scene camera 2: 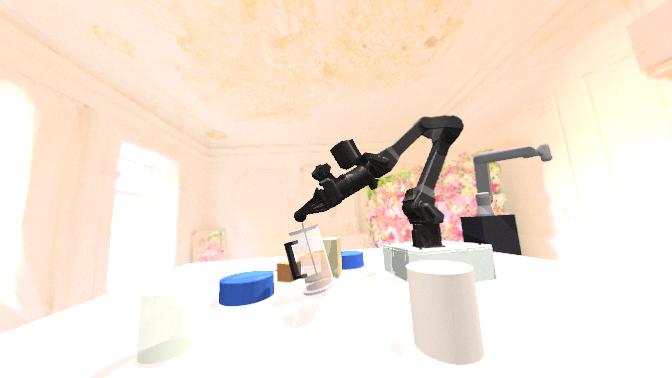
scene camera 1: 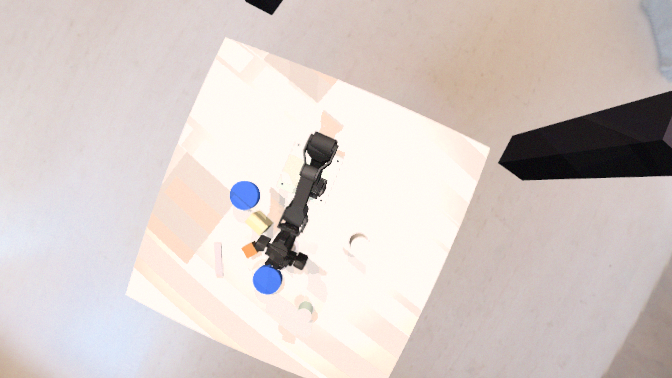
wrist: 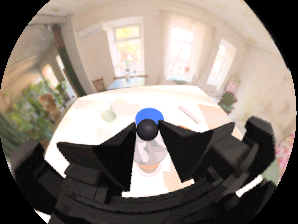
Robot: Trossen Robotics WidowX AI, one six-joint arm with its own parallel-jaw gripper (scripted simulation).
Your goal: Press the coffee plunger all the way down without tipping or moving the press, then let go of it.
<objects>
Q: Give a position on a blue disc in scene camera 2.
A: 244, 288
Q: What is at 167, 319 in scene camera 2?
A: A pale green cup.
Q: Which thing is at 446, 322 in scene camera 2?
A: A white cylinder.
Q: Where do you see a blue disc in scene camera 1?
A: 244, 195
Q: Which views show my gripper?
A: Scene camera 2, scene camera 1 and the wrist view: all of them.
</objects>
